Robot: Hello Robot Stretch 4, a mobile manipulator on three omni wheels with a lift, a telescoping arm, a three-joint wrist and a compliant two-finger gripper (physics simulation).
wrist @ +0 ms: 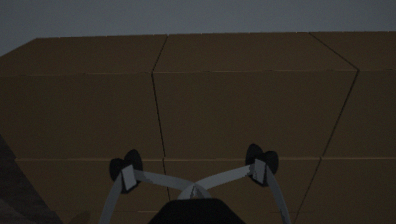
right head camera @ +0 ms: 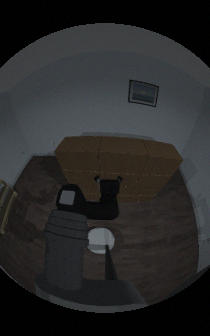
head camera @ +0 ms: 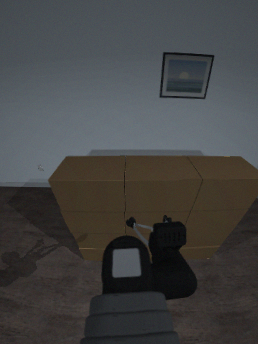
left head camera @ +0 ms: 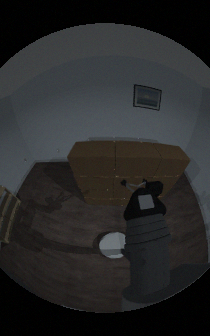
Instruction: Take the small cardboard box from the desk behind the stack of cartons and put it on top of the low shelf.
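Pixels of known places: gripper, fingertip midpoint: (wrist: 194,160) (right head camera: 107,176) (head camera: 148,219) (left head camera: 132,180); robot's base, link origin: (right head camera: 99,239) (left head camera: 113,244).
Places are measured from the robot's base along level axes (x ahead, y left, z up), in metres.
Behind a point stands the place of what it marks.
Note:
A stack of brown cartons (head camera: 155,195) {x 0.693, y -0.186, z 0.934 m} (left head camera: 95,165) {x 0.715, y 0.179, z 0.938 m} (right head camera: 122,162) {x 0.691, y -0.227, z 0.937 m} (wrist: 250,110) {x 0.691, y -0.227, z 0.949 m} stands in front of the wall, several wide. My gripper (head camera: 149,220) {x 0.424, y -0.087, z 1.075 m} (left head camera: 134,182) {x 0.424, y -0.087, z 1.075 m} (right head camera: 108,179) {x 0.424, y -0.087, z 1.075 m} (wrist: 194,160) {x 0.424, y -0.087, z 1.075 m} is open, its fingertips well apart with nothing between them. It is on the near side of the stack, below the top edge of the cartons, facing their front faces. A thin grey strip (head camera: 145,152) {x 1.872, y -0.320, z 0.674 m} shows behind the stack's top; I cannot tell whether it is the desk. The small cardboard box does not show in these views.
A pale wooden slatted unit (left head camera: 14,220) {x -0.012, y 2.249, z -0.010 m} (right head camera: 10,212) {x -0.002, y 2.248, z -0.014 m} stands at the far left; I cannot tell whether it is the low shelf. A framed picture (head camera: 186,75) {x 1.824, y -0.725, z 1.593 m} (left head camera: 147,97) {x 1.824, y -0.724, z 1.571 m} (right head camera: 143,93) {x 1.824, y -0.725, z 1.567 m} hangs on the wall behind the cartons. My round white base (left head camera: 111,245) {x -0.005, y 0.036, z 0.187 m} (right head camera: 100,241) {x -0.016, y -0.018, z 0.187 m} shows on the dark floor.

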